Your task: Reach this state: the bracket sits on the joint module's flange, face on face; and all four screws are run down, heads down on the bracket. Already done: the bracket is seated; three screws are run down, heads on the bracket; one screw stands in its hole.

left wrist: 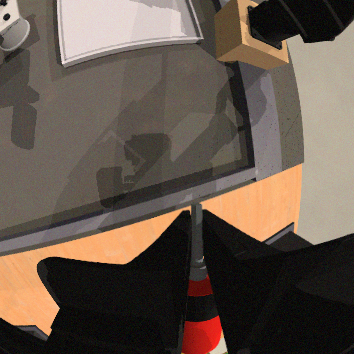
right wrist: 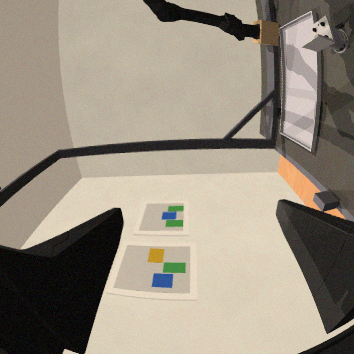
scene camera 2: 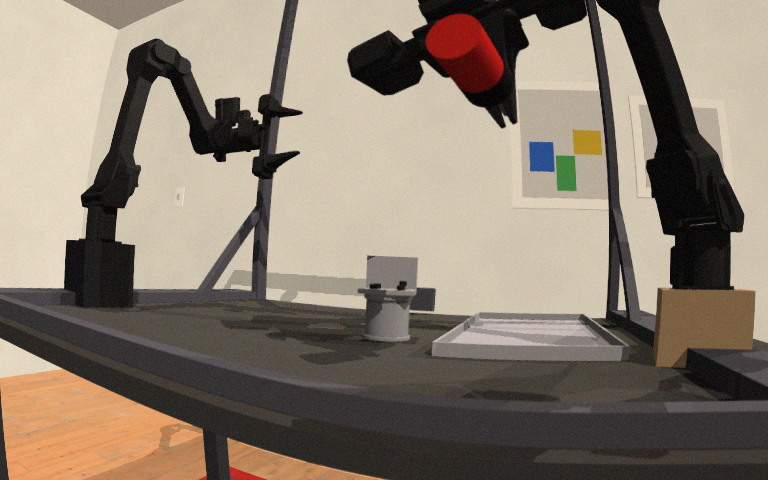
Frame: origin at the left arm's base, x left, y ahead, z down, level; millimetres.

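Seen in the pictures: left gripper, fingertip midpoint: (left wrist: 193, 216) (scene camera 2: 508, 124); right gripper, fingertip midpoint: (right wrist: 202, 212) (scene camera 2: 300, 131); left arm's base at its link origin: (left wrist: 264, 27) (right wrist: 256, 31) (scene camera 2: 701, 289).
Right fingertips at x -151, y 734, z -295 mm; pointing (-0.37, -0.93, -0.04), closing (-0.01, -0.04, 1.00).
Observation:
Pixels of each thing's top centre, then the offset from my right fingertips to it.
- grey joint module at its top centre: (scene camera 2: 388, 290) (right wrist: 321, 33) dy -330, dx +148, dz +308 mm
- screwdriver at its top centre: (left wrist: 215, 319) (scene camera 2: 481, 47) dy -564, dx +415, dz +138 mm
- shallow pale tray at its top centre: (scene camera 2: 532, 324) (right wrist: 296, 78) dy -494, dx -1, dz +356 mm
- wooden block at its top centre: (scene camera 2: 701, 289) (left wrist: 264, 27) (right wrist: 256, 31) dy -734, dx +151, dz +295 mm
- dark grey block at its top centre: (scene camera 2: 423, 287) (right wrist: 318, 201) dy -184, dx -223, dz +315 mm
The grey joint module (scene camera 2: 387, 319) (left wrist: 16, 36) stands upright on the table. The bracket (scene camera 2: 391, 271) sits on its flange, with its plate upright. Dark screw heads show on the bracket; in the scene view one screw (scene camera 2: 402, 284) looks slightly higher than another screw (scene camera 2: 374, 285). The others are hard to make out there. My left gripper (scene camera 2: 508, 123) (left wrist: 193, 216) is shut on the screwdriver (scene camera 2: 465, 53) (left wrist: 202, 332), which has a red handle with a black band and a grey shaft between the fingers. It is high above the table. My right gripper (scene camera 2: 300, 132) (right wrist: 202, 212) is open and empty, raised at the left.
A shallow pale tray (scene camera 2: 526, 353) (left wrist: 125, 55) lies right of the joint module in the scene view. A wooden block (scene camera 2: 705, 316) (right wrist: 269, 33) is under the left arm's base. A dark grey block (scene camera 2: 425, 299) (right wrist: 326, 200) shows behind the module. Frame posts rise behind the table.

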